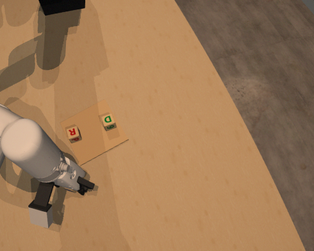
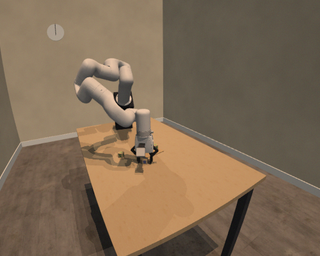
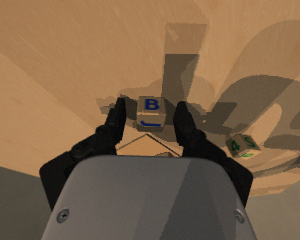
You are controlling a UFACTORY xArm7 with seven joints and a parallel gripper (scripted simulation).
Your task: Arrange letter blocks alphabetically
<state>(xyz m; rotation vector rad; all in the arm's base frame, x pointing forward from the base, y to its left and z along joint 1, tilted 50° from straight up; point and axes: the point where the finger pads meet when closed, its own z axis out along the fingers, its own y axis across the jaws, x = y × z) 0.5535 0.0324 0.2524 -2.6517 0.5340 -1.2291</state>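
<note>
My gripper is now 14 cm past the tan mat, 6 cm to the right of it and 2 cm above it. Round my hand: green D block: 15 cm behind, 11 cm to the left.
</note>
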